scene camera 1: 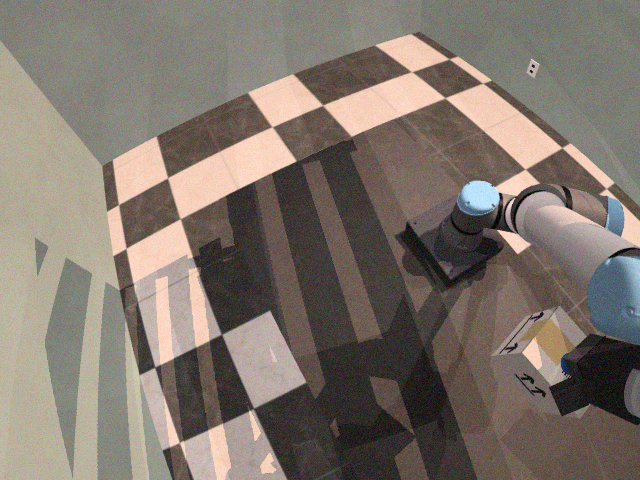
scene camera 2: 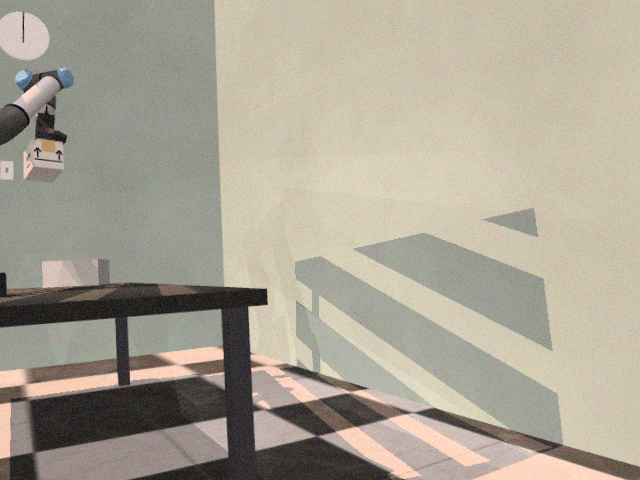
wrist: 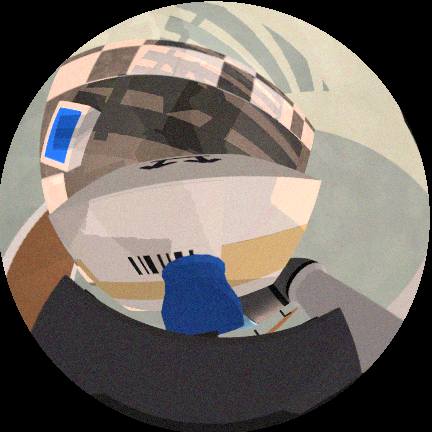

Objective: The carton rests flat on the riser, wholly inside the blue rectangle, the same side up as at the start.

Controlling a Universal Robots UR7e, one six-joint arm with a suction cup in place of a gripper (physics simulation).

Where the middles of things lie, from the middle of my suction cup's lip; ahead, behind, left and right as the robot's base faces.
Scene:
Right now my suction cup is 1 cm past the white carton (scene camera 1: 531, 355), 2 cm to the left of it and 7 cm above it. The rest, counted from my suction cup: white riser (scene camera 2: 68, 273): 18 cm ahead, 42 cm to the left, 51 cm below.

